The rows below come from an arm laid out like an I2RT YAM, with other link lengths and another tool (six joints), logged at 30 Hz.
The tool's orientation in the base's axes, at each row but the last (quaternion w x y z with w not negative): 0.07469 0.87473 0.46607 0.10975; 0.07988 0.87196 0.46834 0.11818; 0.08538 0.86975 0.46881 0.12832; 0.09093 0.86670 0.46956 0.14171; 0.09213 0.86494 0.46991 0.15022; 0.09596 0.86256 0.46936 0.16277; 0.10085 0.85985 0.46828 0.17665
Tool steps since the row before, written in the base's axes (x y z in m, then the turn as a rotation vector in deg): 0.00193 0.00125 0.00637 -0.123 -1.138 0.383; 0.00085 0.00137 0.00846 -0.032 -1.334 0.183; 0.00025 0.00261 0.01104 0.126 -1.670 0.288; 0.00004 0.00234 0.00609 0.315 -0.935 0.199; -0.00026 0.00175 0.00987 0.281 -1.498 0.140; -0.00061 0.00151 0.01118 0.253 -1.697 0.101; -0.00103 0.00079 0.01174 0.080 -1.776 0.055
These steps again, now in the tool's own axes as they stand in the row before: 0.00286 0.00233 -0.00568 -0.966 0.622 -0.369; 0.00271 0.00204 -0.00792 -1.108 0.752 -0.146; 0.00390 0.00174 -0.01051 -1.291 1.089 -0.189; 0.00296 0.00053 -0.00579 -0.590 0.813 -0.061; 0.00305 0.00181 -0.00938 -1.091 1.074 -0.007; 0.00309 0.00227 -0.01063 -1.280 1.147 0.022; 0.00261 0.00276 -0.01118 -1.442 1.041 -0.004
